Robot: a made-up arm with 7 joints. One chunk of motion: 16 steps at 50 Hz.
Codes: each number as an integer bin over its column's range. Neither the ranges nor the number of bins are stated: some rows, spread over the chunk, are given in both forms.
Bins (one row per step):
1: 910 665 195 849 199 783 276
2: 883 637 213 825 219 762 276
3: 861 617 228 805 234 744 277
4: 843 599 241 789 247 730 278
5: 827 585 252 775 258 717 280
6: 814 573 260 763 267 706 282
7: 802 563 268 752 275 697 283
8: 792 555 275 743 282 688 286
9: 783 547 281 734 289 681 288
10: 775 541 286 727 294 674 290
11: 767 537 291 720 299 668 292
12: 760 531 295 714 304 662 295
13: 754 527 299 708 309 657 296
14: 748 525 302 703 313 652 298
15: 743 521 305 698 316 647 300
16: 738 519 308 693 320 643 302
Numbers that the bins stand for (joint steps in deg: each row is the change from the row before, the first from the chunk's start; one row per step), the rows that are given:
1: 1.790 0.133 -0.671 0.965 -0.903 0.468 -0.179
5: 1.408 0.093 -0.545 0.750 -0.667 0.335 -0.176
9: 1.205 0.074 -0.481 0.631 -0.543 0.263 -0.169
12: 1.099 0.066 -0.450 0.573 -0.483 0.225 -0.164
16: 0.998 0.060 -0.422 0.512 -0.419 0.187 -0.158
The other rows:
2: 1.666 0.119 -0.631 0.895 -0.823 0.426 -0.179
3: 1.565 0.109 -0.598 0.837 -0.763 0.389 -0.178
4: 1.482 0.100 -0.569 0.790 -0.711 0.361 -0.177
6: 1.348 0.087 -0.527 0.715 -0.631 0.313 -0.174
7: 1.293 0.082 -0.510 0.683 -0.599 0.295 -0.173
8: 1.247 0.078 -0.494 0.657 -0.571 0.277 -0.171
10: 1.169 0.071 -0.470 0.610 -0.523 0.249 -0.168
11: 1.132 0.069 -0.459 0.590 -0.503 0.237 -0.166
13: 1.072 0.064 -0.442 0.555 -0.463 0.215 -0.163
14: 1.044 0.063 -0.435 0.541 -0.447 0.205 -0.161
15: 1.021 0.061 -0.428 0.526 -0.435 0.195 -0.160

